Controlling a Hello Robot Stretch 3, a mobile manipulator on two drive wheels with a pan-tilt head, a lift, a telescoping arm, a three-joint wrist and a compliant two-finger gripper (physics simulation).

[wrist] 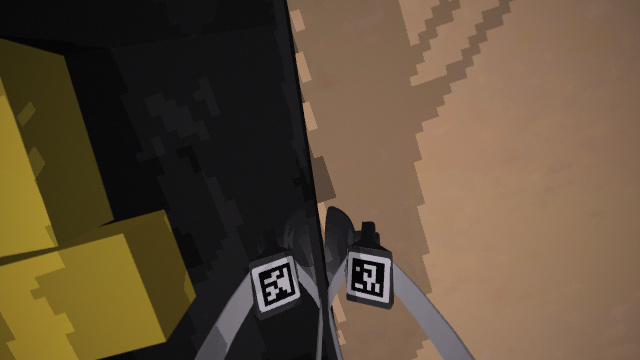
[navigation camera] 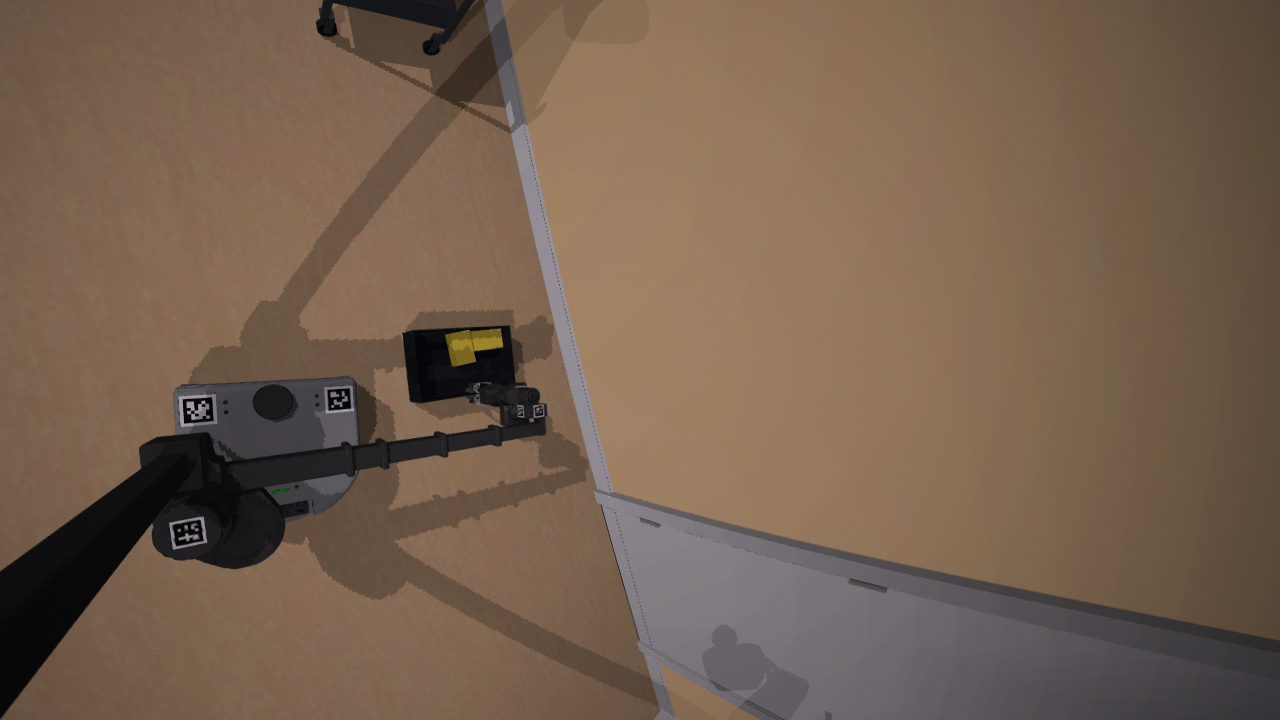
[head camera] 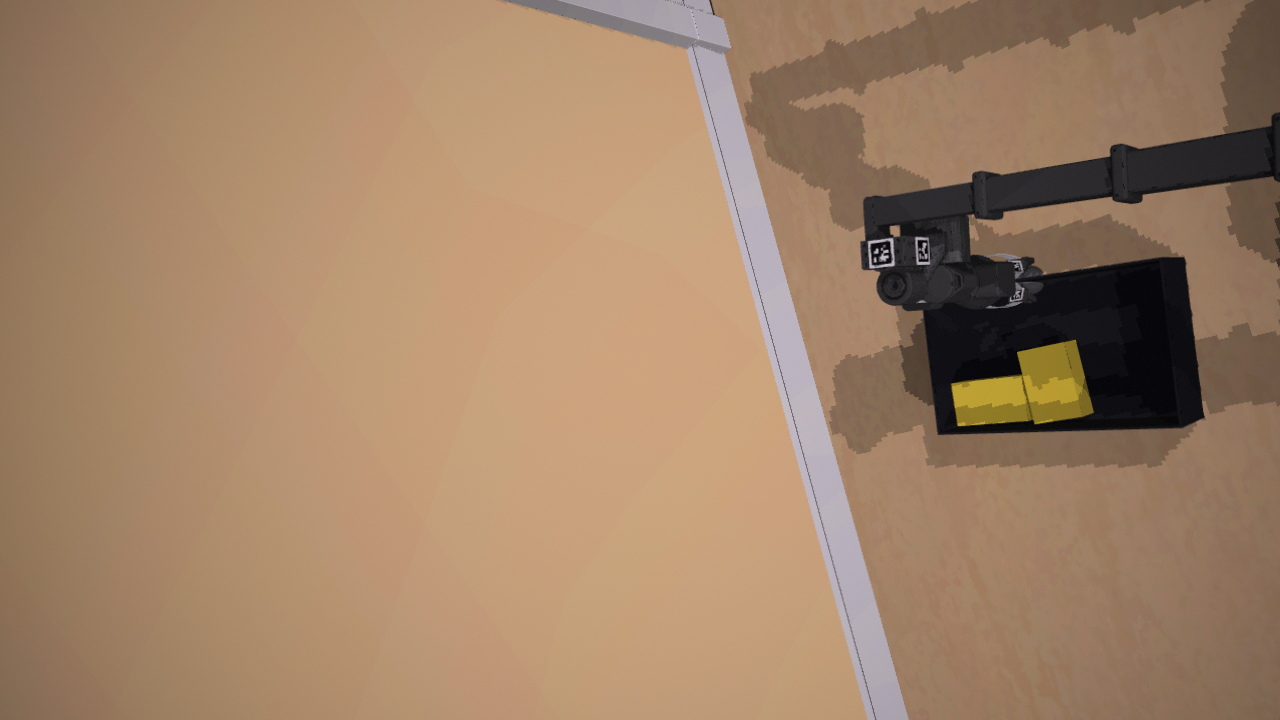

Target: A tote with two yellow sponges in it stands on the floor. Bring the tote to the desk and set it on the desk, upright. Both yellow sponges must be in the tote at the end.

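Note:
The black tote stands upright on the floor. Two yellow sponges lie inside it, touching: one sponge along the long wall opposite my gripper, the other sponge across beside it. My gripper is shut on the tote's near long wall, one fingertip inside and one outside. The wrist camera looks down along this wall. No desk can be made out.
A tan wall with a pale baseboard runs close past the tote's end. A grey door adjoins it. Dark wheeled furniture shows at the top of the navigation view. My base stands at the tote's other end.

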